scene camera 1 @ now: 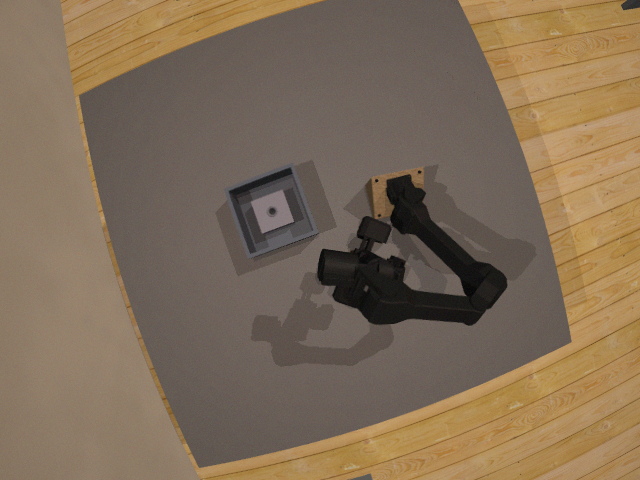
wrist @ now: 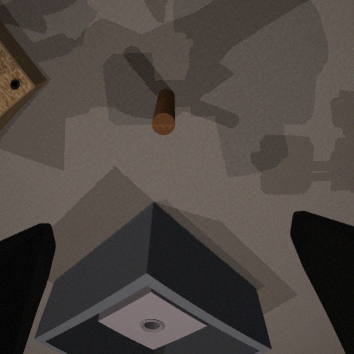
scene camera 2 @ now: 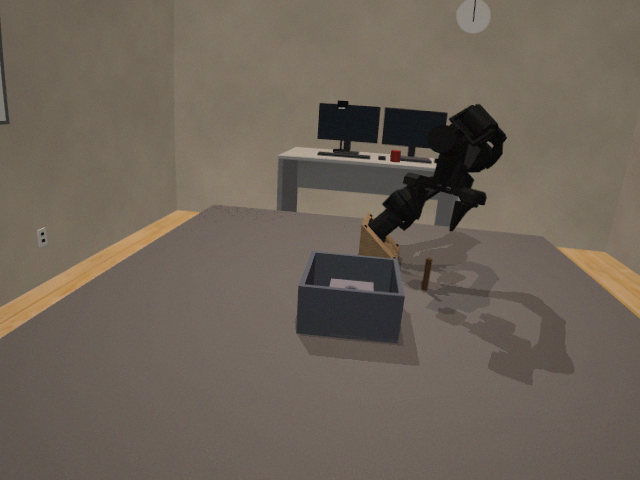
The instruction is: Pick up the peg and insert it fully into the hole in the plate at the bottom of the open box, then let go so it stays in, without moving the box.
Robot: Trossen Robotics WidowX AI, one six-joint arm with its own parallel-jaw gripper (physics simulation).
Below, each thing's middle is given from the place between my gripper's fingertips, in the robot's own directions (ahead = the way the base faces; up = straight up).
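Labels:
There is the grey-blue box [scene camera 2: 376, 315], 17 cm ahead of my hand, 16 cm to the right of it and 12 cm below it. The pale plate [scene camera 1: 263, 206] is likewise 17 cm ahead of my hand and 16 cm to the right, though 13 cm below it. As for the brown peg [wrist: 163, 121], my hand is 1 cm past it and 13 cm above it.

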